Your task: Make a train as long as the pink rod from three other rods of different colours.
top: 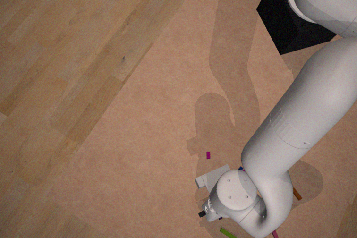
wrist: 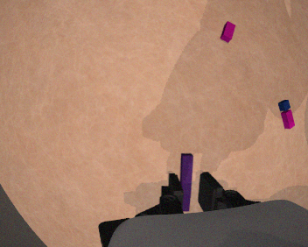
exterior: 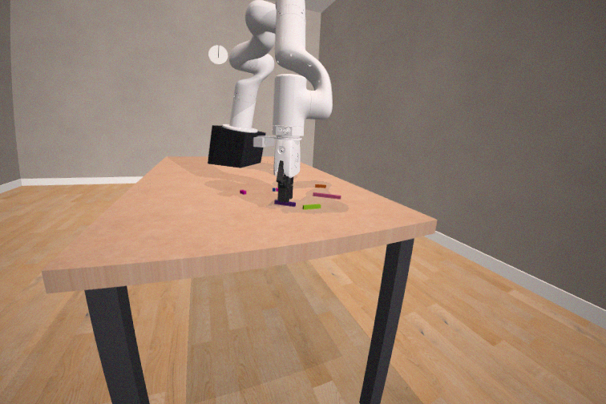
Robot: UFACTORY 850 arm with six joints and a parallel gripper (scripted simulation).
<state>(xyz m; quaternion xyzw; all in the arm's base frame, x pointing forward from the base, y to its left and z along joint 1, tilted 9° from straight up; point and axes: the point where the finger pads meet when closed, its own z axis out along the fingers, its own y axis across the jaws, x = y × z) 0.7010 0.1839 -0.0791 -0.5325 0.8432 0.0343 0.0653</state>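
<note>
The purple rod is 3 cm below my hand. The rest, counted from my hand: lime rod (3 cm ahead, 7 cm to the left, 3 cm below); blue rod (14 cm behind, 2 cm to the right, 3 cm below); pink rod (7 cm behind, 14 cm to the left, 3 cm below).
</note>
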